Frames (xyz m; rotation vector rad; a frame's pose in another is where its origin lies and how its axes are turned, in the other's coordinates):
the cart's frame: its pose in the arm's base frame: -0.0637 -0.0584 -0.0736 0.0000 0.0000 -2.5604
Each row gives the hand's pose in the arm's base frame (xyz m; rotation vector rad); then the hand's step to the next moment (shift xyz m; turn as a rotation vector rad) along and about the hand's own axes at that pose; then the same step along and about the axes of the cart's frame.
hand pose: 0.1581 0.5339 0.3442 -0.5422 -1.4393 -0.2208
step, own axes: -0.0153 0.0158 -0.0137 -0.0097 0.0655 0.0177
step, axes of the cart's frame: -0.0168 0.0058 -0.0189 -0.0457 -0.0455 -0.0232
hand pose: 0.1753 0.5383 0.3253 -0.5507 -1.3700 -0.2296
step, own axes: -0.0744 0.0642 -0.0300 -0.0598 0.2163 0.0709
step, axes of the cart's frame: -0.0494 -0.0011 -0.0901 -0.1384 -0.1606 -0.1022
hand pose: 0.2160 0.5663 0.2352 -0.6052 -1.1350 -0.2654
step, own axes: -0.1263 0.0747 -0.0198 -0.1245 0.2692 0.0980
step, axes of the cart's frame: -0.0198 -0.0305 -0.1435 -0.1490 -0.2158 -0.1697
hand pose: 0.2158 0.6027 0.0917 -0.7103 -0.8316 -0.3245
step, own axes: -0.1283 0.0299 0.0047 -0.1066 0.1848 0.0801
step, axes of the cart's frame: 0.0448 -0.0583 -0.1094 -0.0897 -0.1668 -0.1267
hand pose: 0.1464 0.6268 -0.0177 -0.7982 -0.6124 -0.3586
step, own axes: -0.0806 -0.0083 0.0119 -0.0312 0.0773 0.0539
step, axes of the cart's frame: 0.0541 -0.0468 -0.0399 -0.0477 -0.0803 -0.0335
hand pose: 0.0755 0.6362 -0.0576 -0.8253 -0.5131 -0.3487
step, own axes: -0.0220 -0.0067 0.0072 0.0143 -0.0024 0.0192
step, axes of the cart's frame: 0.0178 -0.0157 -0.0041 -0.0106 -0.0072 0.0203
